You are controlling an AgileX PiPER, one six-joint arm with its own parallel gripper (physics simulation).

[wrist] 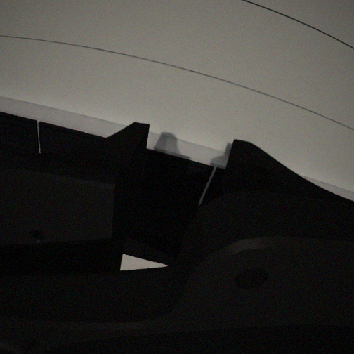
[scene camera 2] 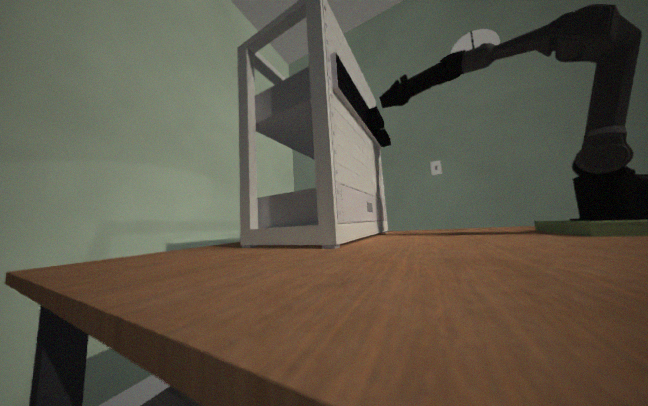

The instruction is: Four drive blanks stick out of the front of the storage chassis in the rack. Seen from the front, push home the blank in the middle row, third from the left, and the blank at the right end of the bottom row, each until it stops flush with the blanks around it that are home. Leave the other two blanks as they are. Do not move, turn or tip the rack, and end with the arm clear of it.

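The rack (scene camera 2: 325, 150) stands upright on the table. The storage chassis (scene camera 2: 351, 95) shows as a dark band high on its front. Two dark blank ends (scene camera 2: 378, 120) (scene camera 2: 384, 137) stick out near the band's far end; which blanks they are I cannot tell. My gripper (scene camera 2: 384, 102) (wrist: 187, 153) is in front of the chassis, a little off it in the scene view, fingers apart. In the wrist view, a dark blank front (wrist: 175, 172) shows between the fingers and another blank (wrist: 70, 136) left of them. The fingers and deep shadow hide the lower rows, so blank depths there are unclear.
The wooden table (scene camera 2: 400, 310) carries the rack and the green base plate (scene camera 2: 590, 228) of the arm. Pale panels (wrist: 165, 30) of the rack lie above the chassis in the wrist view. A light panel patch (wrist: 139, 263) shows below.
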